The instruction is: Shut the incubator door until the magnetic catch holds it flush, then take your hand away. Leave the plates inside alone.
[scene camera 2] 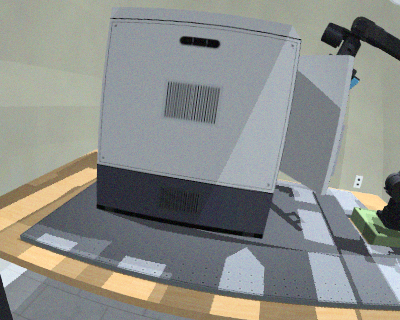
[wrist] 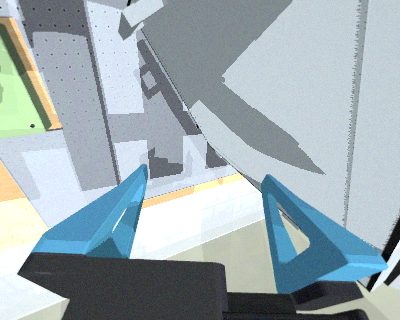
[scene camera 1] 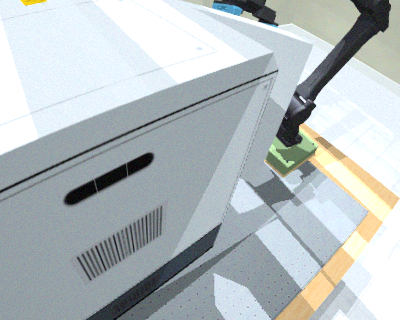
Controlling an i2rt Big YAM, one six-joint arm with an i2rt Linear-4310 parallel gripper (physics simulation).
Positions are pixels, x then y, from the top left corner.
Labels:
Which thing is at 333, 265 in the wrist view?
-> The gripper.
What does the gripper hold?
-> Nothing.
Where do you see an incubator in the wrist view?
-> At 300, 97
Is the gripper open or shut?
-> Open.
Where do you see a perforated grey tabletop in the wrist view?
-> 118, 108

